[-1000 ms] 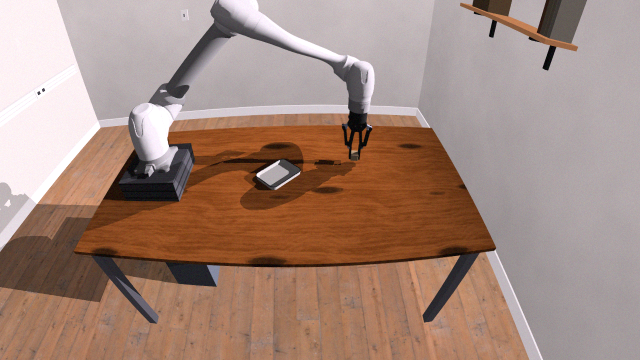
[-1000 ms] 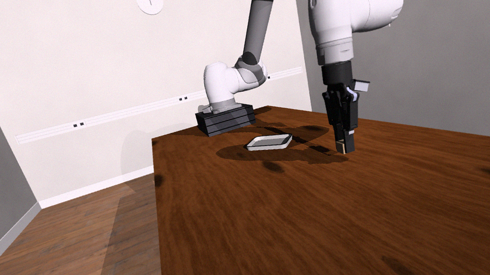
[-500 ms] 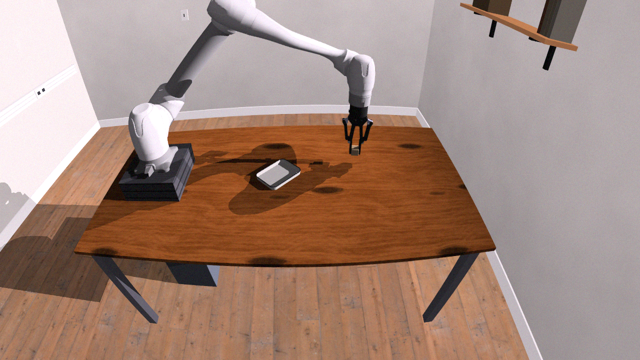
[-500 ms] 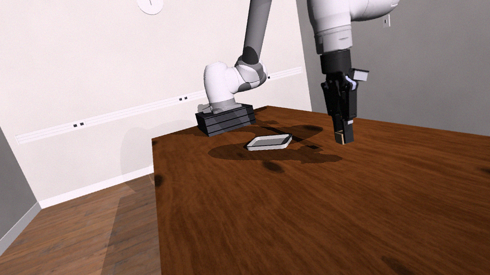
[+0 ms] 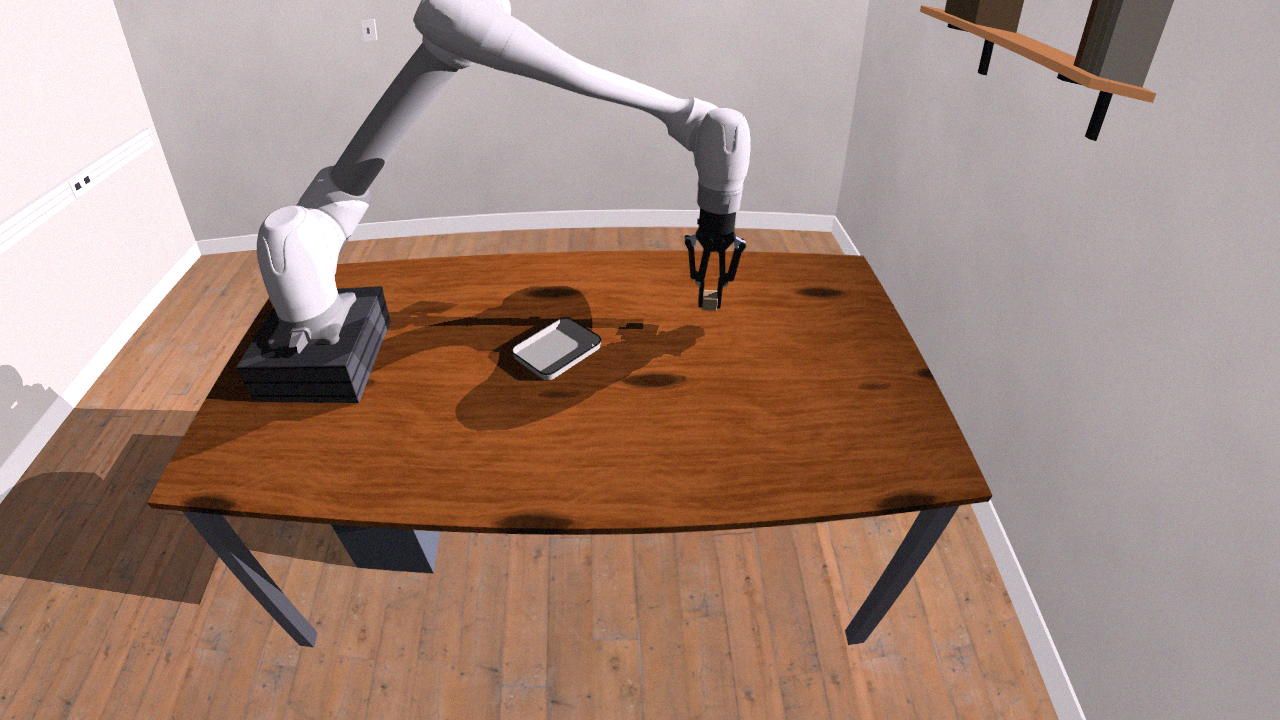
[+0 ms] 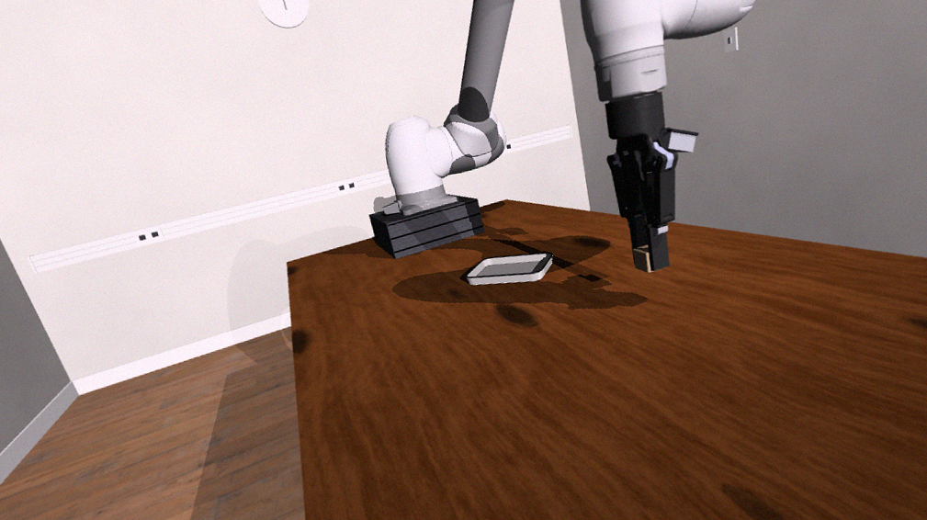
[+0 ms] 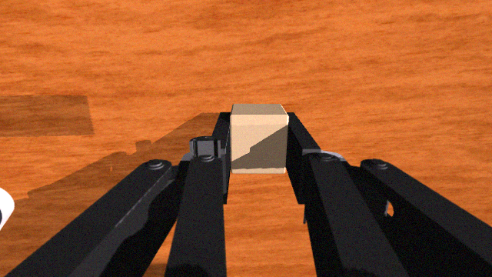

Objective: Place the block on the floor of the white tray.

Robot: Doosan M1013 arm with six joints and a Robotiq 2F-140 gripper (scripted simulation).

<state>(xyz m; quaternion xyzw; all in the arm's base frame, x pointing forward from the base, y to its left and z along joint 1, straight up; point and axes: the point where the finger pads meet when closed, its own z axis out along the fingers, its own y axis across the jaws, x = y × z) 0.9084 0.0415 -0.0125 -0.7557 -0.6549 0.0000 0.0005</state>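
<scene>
Right now the white tray is 34 cm behind my hand, 8 cm below it and 7 cm to the right of it. Round my hand: tan block: 2 cm below.
</scene>
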